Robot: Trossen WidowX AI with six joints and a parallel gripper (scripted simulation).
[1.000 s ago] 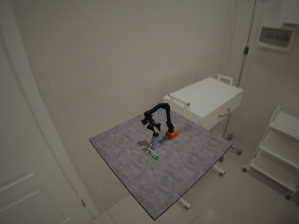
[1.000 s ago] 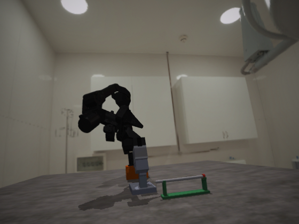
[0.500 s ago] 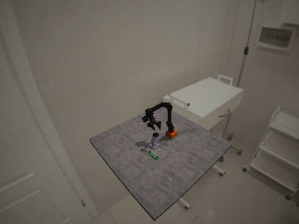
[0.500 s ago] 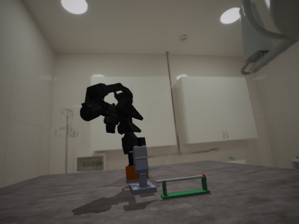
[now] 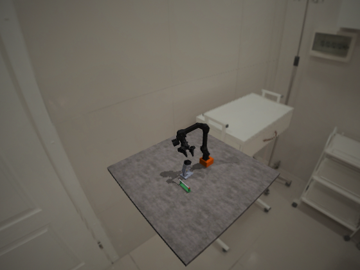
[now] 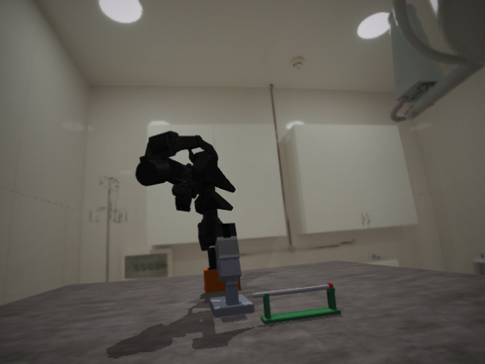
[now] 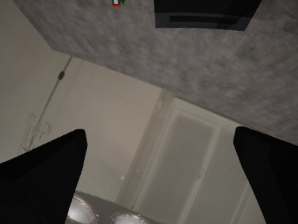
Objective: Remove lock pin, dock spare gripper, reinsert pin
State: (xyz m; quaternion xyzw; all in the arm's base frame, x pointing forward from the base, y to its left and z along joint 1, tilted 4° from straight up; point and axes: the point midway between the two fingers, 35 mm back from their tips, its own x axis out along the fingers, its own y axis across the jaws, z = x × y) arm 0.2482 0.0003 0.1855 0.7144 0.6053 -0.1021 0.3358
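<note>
Now: gripper tip 150 mm short of the green rack, 80 mm to the right of it and 220 mm above it. Round my gripper tip: spare gripper 20 mm ahead, 30 mm to the right, 120 mm below; then grey mount 30 mm ahead, 30 mm to the right, 190 mm below.
</note>
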